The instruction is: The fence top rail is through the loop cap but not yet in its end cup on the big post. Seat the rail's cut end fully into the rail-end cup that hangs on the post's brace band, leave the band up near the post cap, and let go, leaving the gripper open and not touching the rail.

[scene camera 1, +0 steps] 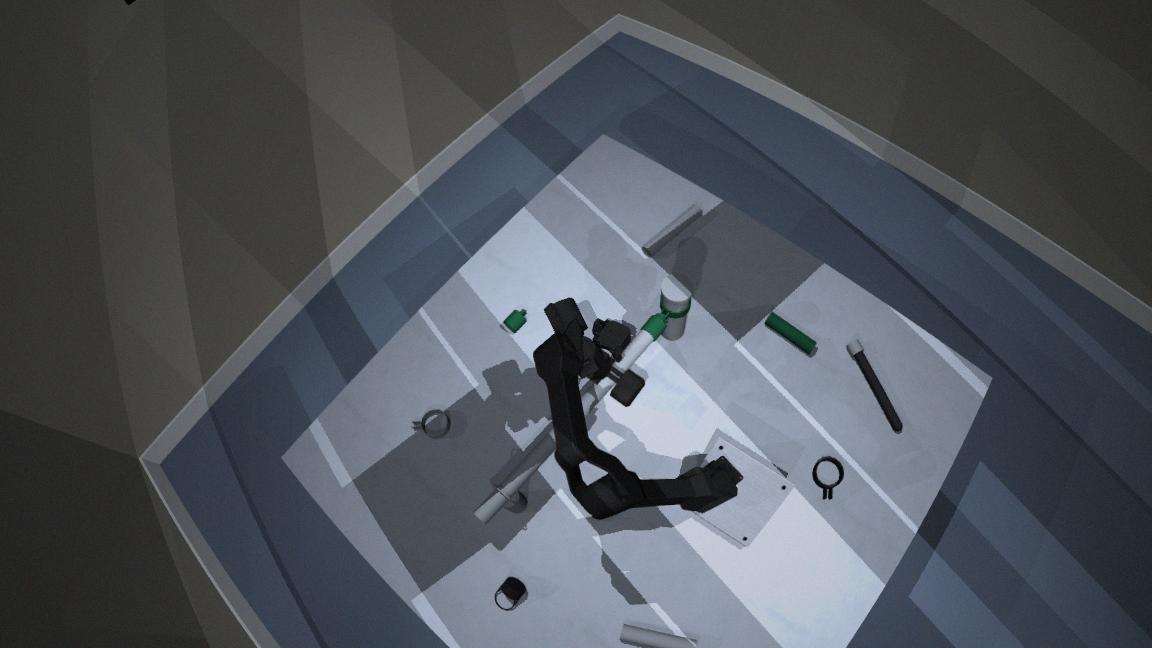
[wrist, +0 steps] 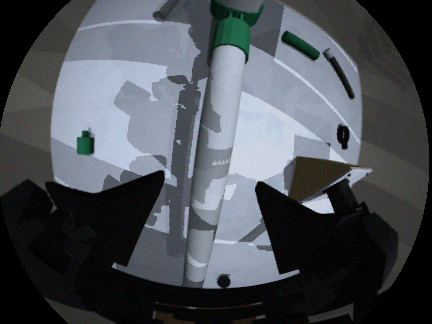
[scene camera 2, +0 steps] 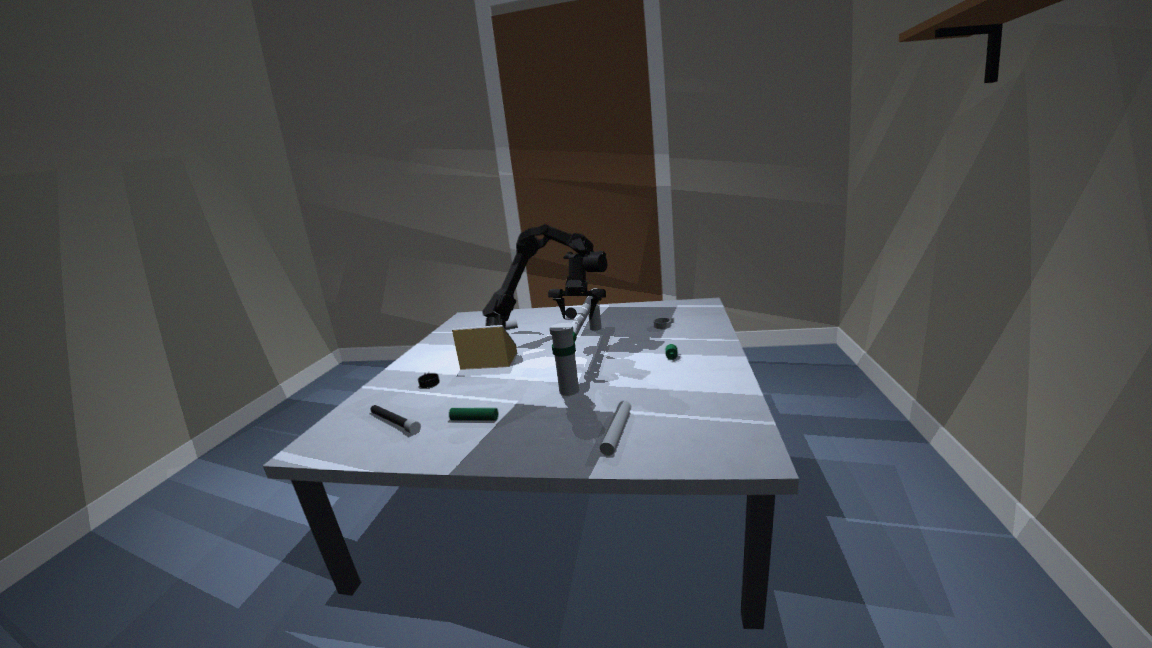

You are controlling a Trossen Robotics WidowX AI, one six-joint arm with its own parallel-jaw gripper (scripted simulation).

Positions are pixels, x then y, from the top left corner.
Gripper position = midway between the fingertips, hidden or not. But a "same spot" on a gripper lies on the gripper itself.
my gripper: scene camera 1; wrist 211, 180; scene camera 2
same spot on my gripper: point(scene camera 1: 613, 336) = point(scene camera 2: 573, 282)
